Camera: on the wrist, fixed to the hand. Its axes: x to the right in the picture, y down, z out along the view.
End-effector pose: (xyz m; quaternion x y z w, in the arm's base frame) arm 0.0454 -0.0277 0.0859 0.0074 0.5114 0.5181 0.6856
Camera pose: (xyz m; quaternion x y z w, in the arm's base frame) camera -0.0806 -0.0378 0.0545 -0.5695 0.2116 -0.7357 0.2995
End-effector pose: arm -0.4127 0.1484 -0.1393 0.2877 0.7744 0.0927 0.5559
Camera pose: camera -0.4947 0.2345 -0.0862 0.7324 -0.3835 0.5272 0.1964
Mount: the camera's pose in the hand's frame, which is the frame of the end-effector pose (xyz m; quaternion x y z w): 0.0221 0.0669 -0.1095 -0.0932 -0.2815 0.9523 0.0718
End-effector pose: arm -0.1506 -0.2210 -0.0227 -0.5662 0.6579 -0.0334 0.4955
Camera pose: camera -0.2708 -0.2710 -0.0213 0.5303 0.4501 0.6902 0.1998
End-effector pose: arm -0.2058 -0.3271 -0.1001 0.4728 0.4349 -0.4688 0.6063
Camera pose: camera -0.1454 -0.2156 -0.1296 0.2596 -0.5460 0.4512 0.6565
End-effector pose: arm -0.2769 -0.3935 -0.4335 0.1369 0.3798 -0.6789 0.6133
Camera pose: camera -0.2495 -0.3320 -0.5450 0.1232 -0.2125 0.5322 0.8102
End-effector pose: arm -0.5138 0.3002 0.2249 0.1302 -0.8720 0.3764 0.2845
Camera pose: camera -0.5175 0.4256 0.2598 0.7416 0.3018 -0.1800 0.5714
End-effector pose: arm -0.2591 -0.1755 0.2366 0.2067 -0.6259 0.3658 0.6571
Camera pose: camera -0.2362 -0.0474 0.2313 0.5395 0.4608 -0.5355 0.4581
